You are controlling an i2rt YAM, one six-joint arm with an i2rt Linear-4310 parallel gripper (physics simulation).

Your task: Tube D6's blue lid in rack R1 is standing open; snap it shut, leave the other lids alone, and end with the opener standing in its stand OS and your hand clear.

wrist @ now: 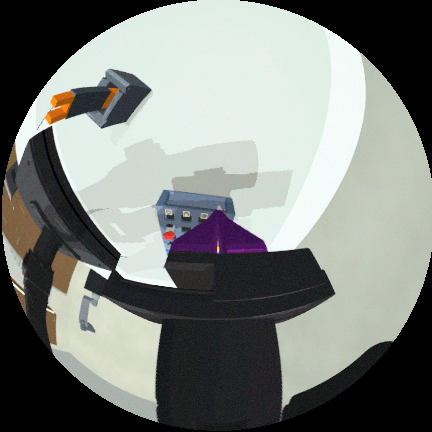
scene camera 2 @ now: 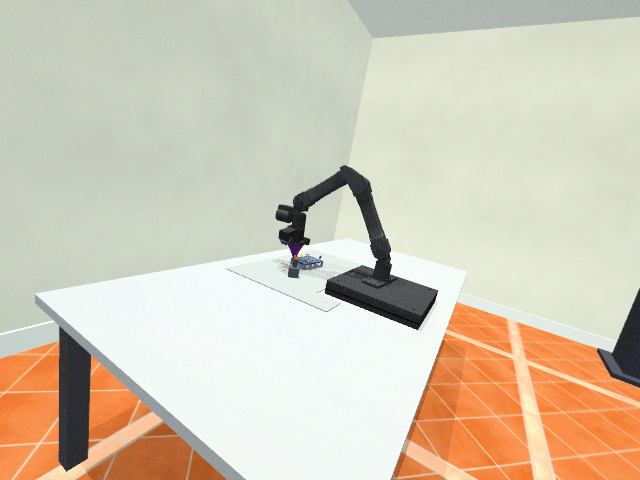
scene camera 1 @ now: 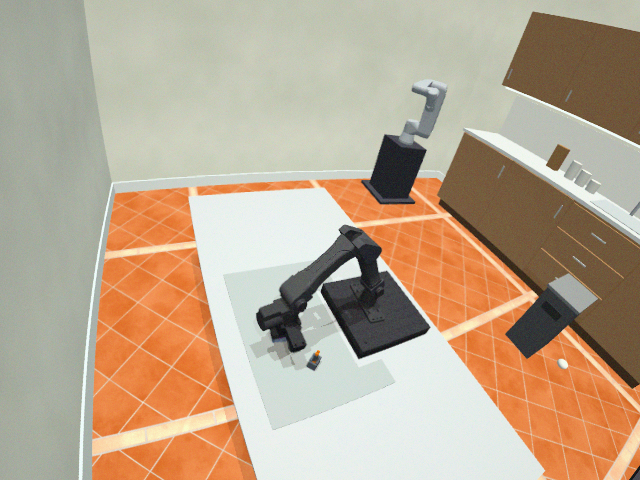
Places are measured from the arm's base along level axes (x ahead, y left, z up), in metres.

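Where they show: gripper, fingertip midpoint: (wrist: 217, 214) (scene camera 1: 278, 336); arm's base at its link origin: (wrist: 53, 232) (scene camera 2: 379, 280) (scene camera 1: 366, 302).
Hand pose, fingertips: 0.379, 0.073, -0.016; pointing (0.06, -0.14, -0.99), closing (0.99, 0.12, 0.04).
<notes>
Each offset is from my fingertips to the top centre of the thing, as dx, dy, dz. Level surfaces: height alone.
My gripper (scene camera 2: 295, 255) (wrist: 217, 214) is shut, its purple fingers pressed together with nothing held. It points down above the blue rack R1 {-0.029, -0.065, +0.024} (scene camera 2: 311, 265) (wrist: 197, 198) and covers much of it in the wrist view. Tube D6 and its lid cannot be made out there. A small blue lid {-0.069, -0.098, +0.021} (scene camera 2: 320, 257) stands up at the rack's right end in scene camera 2; I cannot tell which tube it belongs to. The dark opener with orange ends {-0.095, +0.113, +0.052} (scene camera 1: 317, 354) (wrist: 89, 101) stands in its grey stand OS {-0.095, +0.113, +0.007} (scene camera 1: 312, 364) (scene camera 2: 293, 272) (wrist: 131, 95), apart from the gripper.
A red lid {-0.055, -0.030, +0.009} (wrist: 169, 235) shows beside the fingers. The rack and stand are on a pale mat {dz -0.033} (scene camera 1: 289, 408) (scene camera 2: 310, 297) on the white table {dz -0.036} (scene camera 1: 413, 428) (scene camera 2: 222, 361). The arm's black base plate (scene camera 1: 382, 330) (scene camera 2: 379, 302) sits beside the mat.
</notes>
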